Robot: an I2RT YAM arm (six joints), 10 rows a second.
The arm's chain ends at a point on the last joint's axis. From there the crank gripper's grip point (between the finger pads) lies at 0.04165 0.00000 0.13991 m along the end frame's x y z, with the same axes.
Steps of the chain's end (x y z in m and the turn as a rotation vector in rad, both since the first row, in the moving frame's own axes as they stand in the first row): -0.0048 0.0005 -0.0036 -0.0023 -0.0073 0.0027; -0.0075 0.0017 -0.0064 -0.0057 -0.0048 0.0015; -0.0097 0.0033 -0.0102 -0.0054 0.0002 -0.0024; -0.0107 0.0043 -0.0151 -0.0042 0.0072 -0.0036; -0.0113 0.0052 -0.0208 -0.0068 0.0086 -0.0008; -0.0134 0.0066 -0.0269 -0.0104 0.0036 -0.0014; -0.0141 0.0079 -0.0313 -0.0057 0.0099 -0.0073; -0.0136 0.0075 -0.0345 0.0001 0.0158 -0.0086; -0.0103 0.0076 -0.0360 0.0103 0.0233 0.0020
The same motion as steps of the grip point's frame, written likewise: -0.0058 0.0009 -0.0033 -0.0023 -0.0073 0.0027; -0.0082 0.0026 -0.0062 -0.0057 -0.0048 0.0015; -0.0097 0.0040 -0.0102 -0.0054 0.0002 -0.0024; -0.0097 0.0047 -0.0154 -0.0042 0.0072 -0.0036; -0.0101 0.0061 -0.0212 -0.0068 0.0086 -0.0008; -0.0129 0.0080 -0.0271 -0.0104 0.0036 -0.0014; -0.0127 0.0084 -0.0317 -0.0057 0.0099 -0.0073; -0.0114 0.0071 -0.0352 0.0001 0.0158 -0.0086; -0.0071 0.0063 -0.0370 0.0103 0.0233 0.0020
